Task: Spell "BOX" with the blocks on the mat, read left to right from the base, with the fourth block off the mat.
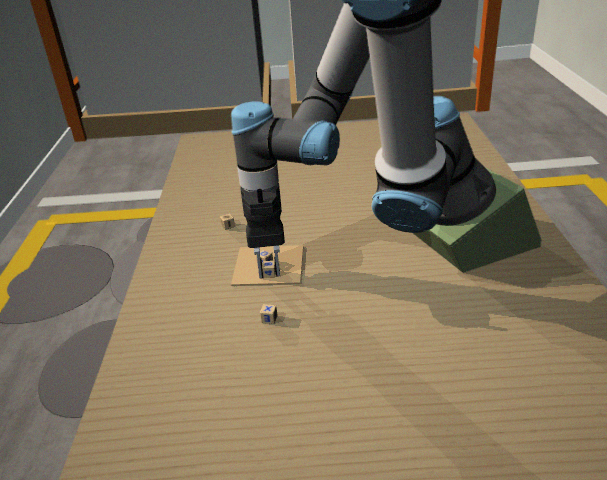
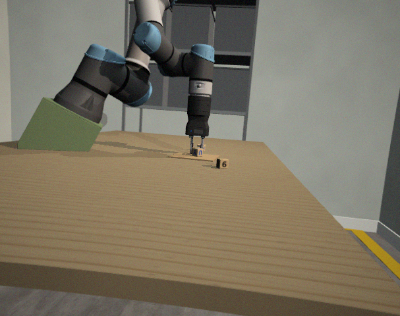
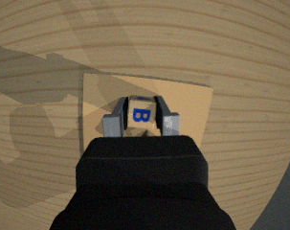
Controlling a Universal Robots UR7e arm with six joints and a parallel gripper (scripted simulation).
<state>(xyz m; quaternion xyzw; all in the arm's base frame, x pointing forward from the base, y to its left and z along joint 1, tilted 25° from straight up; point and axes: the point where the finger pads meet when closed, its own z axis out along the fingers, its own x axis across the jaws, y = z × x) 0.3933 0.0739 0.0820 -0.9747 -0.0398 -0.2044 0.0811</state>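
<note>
Now: hand 1 cm above the B block. The rest, counted from my hand: X block (14 cm to the left, 1 cm below, 1 cm behind); O block (4 cm to the right, 1 cm below, 1 cm ahead); mat (4 cm to the right, 2 cm below, 1 cm ahead).
</note>
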